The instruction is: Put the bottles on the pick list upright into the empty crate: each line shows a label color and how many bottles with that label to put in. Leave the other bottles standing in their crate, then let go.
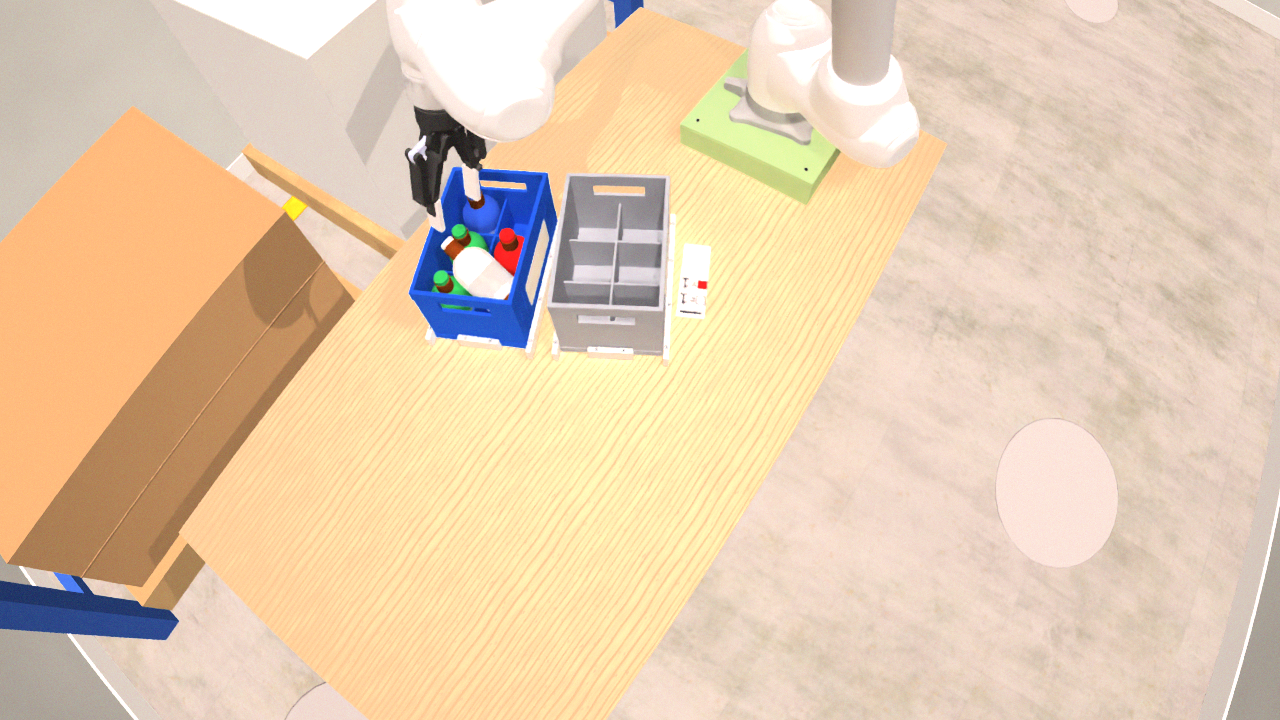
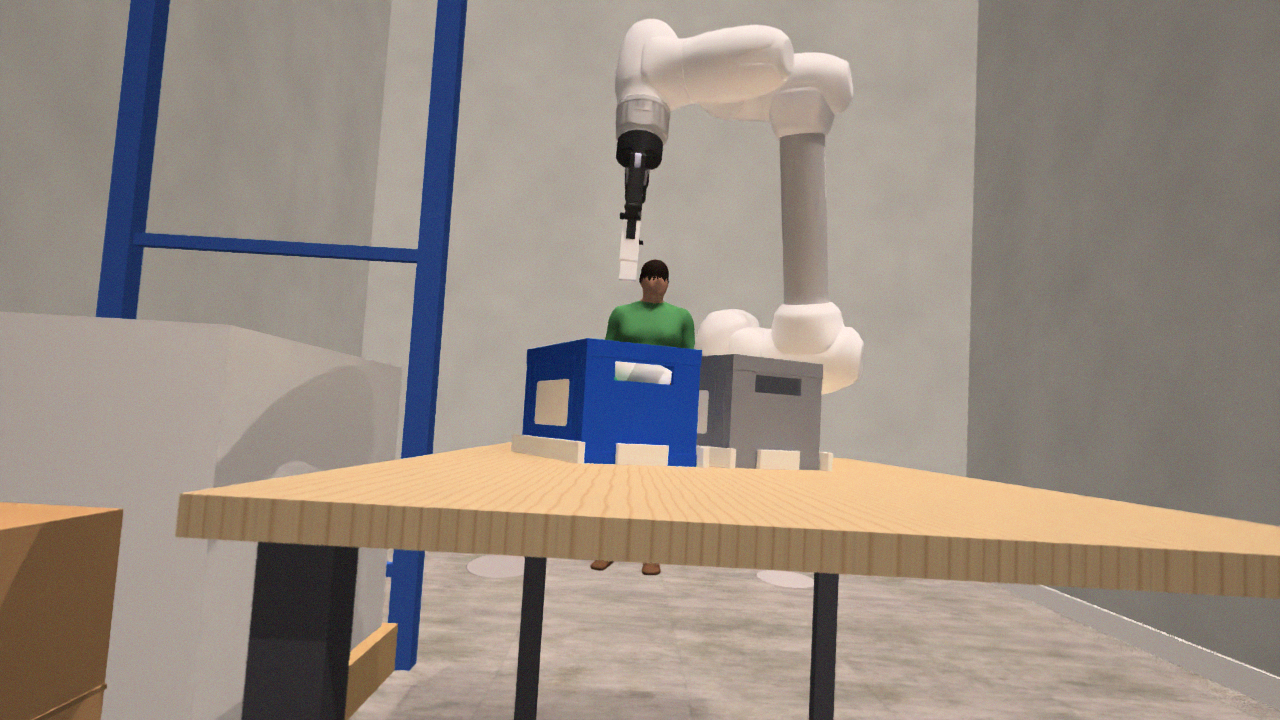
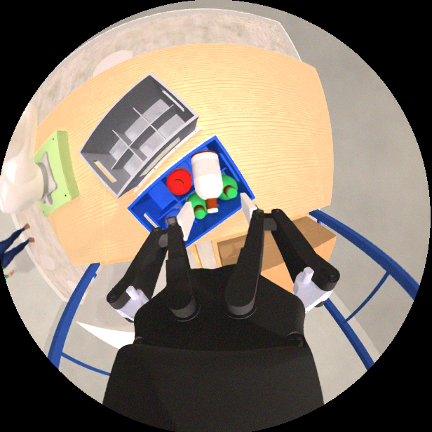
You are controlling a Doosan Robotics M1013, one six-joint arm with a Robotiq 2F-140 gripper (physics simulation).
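Frame: origin at the arm's base, x ahead, y left, z up, level; metres.
Where they show: gripper, fingertip midpoint: (image 1: 455, 211) (image 2: 627, 270); arm's base at its link origin: (image 1: 780, 106).
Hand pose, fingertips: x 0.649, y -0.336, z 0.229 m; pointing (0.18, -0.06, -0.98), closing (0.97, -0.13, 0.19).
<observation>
Things, the pixels of their top centre, and the offset from my fingertips.
- blue crate at its top centre: (image 2: 609, 349) (image 1: 479, 230) 0.045 m back, 0.017 m right, 0.123 m down
- white-label bottle at its top centre: (image 2: 626, 345) (image 1: 470, 257) 0.011 m ahead, 0.003 m left, 0.119 m down
- red-label bottle at its top centre: (image 1: 506, 233) 0.063 m back, 0.027 m left, 0.135 m down
- blue-label bottle at its top centre: (image 1: 473, 191) 0.119 m back, 0.082 m right, 0.135 m down
- grey crate at its top centre: (image 1: 611, 236) (image 2: 728, 362) 0.124 m back, 0.202 m left, 0.123 m down
- pick list at its top centre: (image 1: 694, 279) 0.201 m back, 0.327 m left, 0.296 m down
My gripper (image 1: 455, 211) (image 2: 629, 268) (image 3: 216, 205) is open and empty above the blue crate (image 1: 474, 327) (image 2: 640, 416) (image 3: 205, 230). In that crate, a white-label bottle (image 1: 483, 273) (image 3: 207, 172) lies tilted across the others, its brown neck between two green-label bottles (image 1: 468, 240) (image 1: 454, 292) (image 3: 197, 206) (image 3: 227, 187). A red-label bottle (image 1: 510, 256) (image 3: 179, 181) and a blue-label bottle (image 1: 481, 214) (image 3: 172, 216) stand beside them. The grey crate (image 1: 577, 331) (image 2: 774, 429) (image 3: 150, 89) is empty. The pick list (image 1: 694, 266) shows a red square and small marks that I cannot read.
Both crates stand side by side on the wooden table (image 1: 501, 447) (image 2: 716, 528) (image 3: 280, 100), within low white strips. The green robot base (image 1: 742, 156) (image 3: 62, 170) is near the grey crate. A brown box (image 1: 134, 268) stands beyond the table edge. A person in green (image 2: 650, 324) stands behind.
</observation>
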